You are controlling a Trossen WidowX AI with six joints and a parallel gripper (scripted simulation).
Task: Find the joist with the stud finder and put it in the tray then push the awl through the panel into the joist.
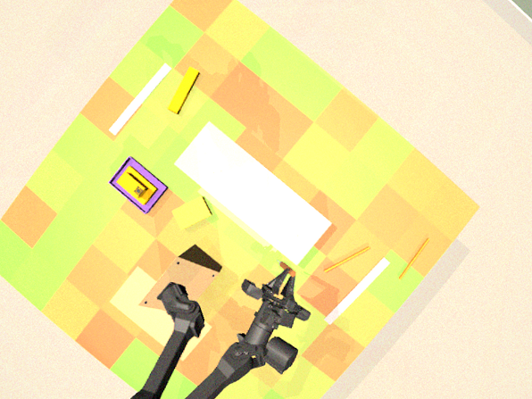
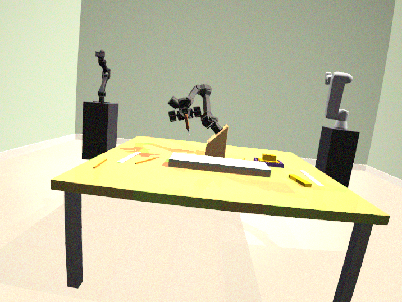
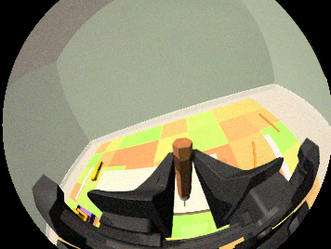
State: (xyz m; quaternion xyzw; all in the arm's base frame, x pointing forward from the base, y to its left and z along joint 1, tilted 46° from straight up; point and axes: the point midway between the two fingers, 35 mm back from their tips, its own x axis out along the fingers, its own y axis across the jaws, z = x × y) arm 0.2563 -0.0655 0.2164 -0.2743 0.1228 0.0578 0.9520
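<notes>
The awl is 50 mm below my gripper tip, 10 mm to the left of it and 10 mm behind it. Round my gripper tip: purple tray 520 mm to the left, 230 mm below, 160 mm behind; then yellow bar 610 mm to the left, 240 mm below, 180 mm ahead; then stud finder 500 mm to the left, 200 mm below, 160 mm behind.
</notes>
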